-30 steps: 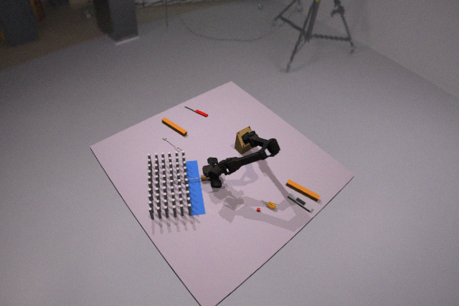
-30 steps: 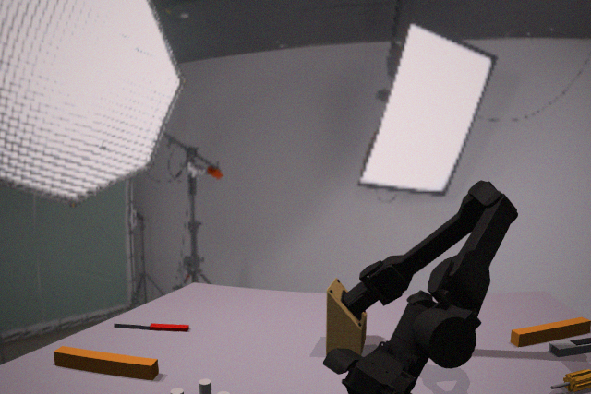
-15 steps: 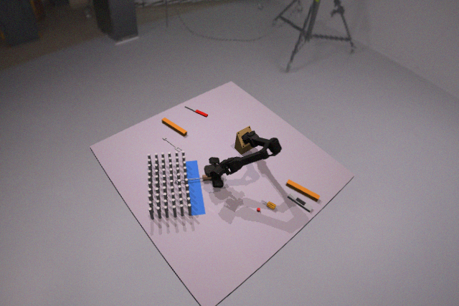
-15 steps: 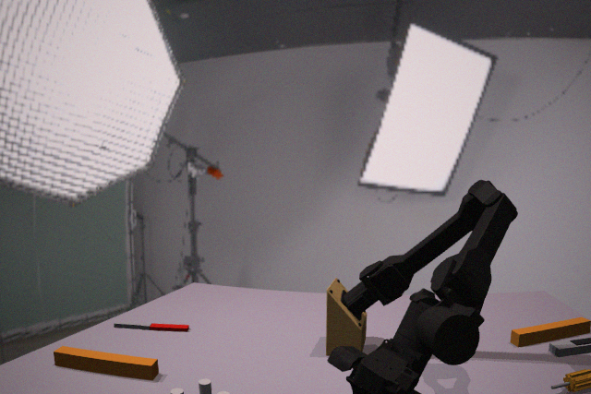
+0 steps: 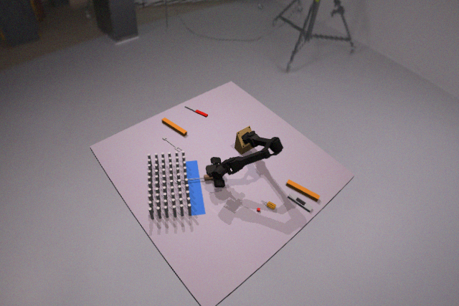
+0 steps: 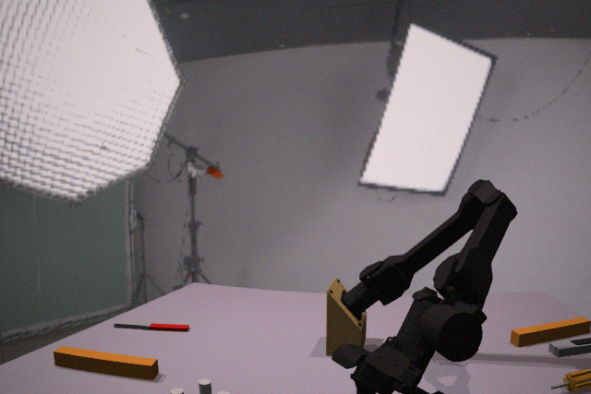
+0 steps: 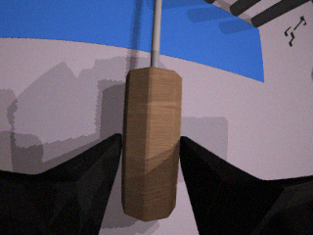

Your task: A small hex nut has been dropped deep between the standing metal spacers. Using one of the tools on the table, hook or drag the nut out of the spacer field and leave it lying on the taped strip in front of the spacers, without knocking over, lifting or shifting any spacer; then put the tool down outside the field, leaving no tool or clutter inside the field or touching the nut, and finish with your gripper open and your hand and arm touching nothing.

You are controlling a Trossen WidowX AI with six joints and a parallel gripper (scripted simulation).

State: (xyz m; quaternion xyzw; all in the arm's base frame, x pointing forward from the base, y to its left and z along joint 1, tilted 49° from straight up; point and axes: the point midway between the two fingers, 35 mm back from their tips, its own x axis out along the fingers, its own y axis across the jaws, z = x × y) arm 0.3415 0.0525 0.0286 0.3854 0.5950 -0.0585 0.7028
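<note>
My gripper tip is 9 cm short of the hook tool and 6 cm to the left of it. Also, from my gripper tip: red cube: 6 cm behind, 35 cm to the left, 1 cm below; then blue taped strip: 12 cm ahead, 3 cm to the right, 2 cm below; then small yellow tool: 13 cm behind, 37 cm to the left.
</note>
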